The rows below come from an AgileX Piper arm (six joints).
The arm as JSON. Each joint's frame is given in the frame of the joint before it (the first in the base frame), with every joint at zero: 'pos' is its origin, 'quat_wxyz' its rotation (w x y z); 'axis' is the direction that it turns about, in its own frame. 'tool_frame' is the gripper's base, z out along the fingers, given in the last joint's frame.
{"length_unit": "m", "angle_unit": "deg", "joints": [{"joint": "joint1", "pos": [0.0, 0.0, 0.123], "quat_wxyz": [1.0, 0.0, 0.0, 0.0], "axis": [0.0, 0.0, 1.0]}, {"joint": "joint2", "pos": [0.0, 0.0, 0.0], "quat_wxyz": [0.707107, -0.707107, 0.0, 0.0], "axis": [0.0, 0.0, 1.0]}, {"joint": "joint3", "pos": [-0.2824, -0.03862, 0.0], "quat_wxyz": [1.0, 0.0, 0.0, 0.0], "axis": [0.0, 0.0, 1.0]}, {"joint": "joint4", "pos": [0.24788, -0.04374, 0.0], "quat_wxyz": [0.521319, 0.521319, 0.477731, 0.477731], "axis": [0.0, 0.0, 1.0]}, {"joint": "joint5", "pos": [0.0, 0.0, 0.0], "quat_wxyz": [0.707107, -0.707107, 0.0, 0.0], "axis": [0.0, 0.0, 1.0]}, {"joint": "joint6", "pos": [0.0, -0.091, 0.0], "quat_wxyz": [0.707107, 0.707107, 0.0, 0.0], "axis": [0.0, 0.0, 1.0]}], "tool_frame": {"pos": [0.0, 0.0, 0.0], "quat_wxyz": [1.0, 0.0, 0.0, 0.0]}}
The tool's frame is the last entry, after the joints.
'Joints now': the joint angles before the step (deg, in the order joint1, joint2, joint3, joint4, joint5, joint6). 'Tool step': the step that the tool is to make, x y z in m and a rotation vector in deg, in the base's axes. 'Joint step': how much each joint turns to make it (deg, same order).
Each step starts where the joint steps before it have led.
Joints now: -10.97, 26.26, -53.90, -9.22, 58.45, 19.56
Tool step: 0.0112, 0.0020, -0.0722, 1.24, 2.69, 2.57
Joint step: 0.06, -5.75, 17.44, 2.26, -8.99, -0.82
